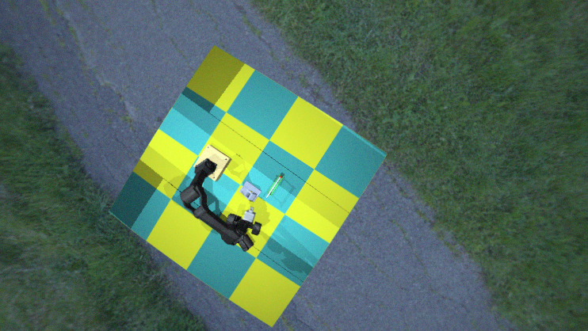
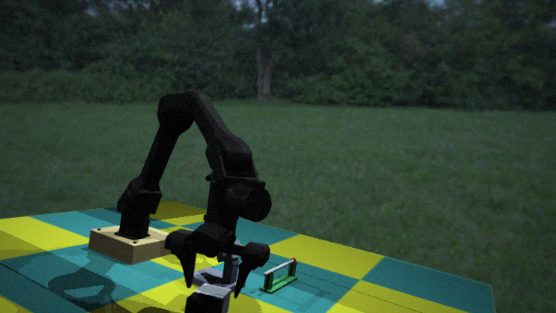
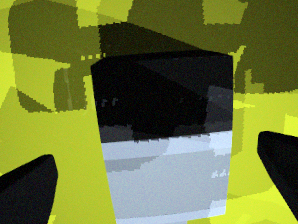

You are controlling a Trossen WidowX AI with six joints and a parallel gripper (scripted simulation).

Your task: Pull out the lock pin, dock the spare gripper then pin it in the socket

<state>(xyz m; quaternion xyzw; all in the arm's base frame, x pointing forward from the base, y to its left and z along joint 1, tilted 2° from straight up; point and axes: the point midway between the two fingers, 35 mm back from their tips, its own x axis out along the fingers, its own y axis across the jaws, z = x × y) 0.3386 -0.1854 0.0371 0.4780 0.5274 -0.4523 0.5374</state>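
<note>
My gripper tip is now 30 mm above the spare gripper, 20 mm to the right of it and 10 mm past it. Also, from my gripper tip: green cradle: 250 mm to the left, 50 mm ahead, 20 mm below; socket: 150 mm to the left, 60 mm behind.
</note>
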